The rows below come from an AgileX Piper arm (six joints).
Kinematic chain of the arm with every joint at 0, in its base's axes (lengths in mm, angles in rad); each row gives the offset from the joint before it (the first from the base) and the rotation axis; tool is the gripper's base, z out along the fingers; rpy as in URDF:
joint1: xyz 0 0 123 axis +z
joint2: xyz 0 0 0 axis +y
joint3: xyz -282.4 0 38.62 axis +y
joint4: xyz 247.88 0 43.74 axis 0.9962 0 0.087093
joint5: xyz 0 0 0 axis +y
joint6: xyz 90.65 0 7.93 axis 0.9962 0 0.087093
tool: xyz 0 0 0 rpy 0 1.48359 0
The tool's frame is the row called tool.
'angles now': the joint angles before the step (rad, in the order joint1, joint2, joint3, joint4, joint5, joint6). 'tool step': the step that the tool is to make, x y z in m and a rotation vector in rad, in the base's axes. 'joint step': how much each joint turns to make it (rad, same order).
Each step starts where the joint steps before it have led.
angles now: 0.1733, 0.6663, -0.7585, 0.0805, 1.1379, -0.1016
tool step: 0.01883, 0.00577, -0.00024, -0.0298, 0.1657, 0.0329
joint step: 0.0128, 0.1331, -0.0636, 0.0078, 0.1002, -0.0123
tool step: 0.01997, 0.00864, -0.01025, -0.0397, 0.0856, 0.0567
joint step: 0.0444, 0.1085, -0.0126, -0.0155, -0.0028, -0.0147
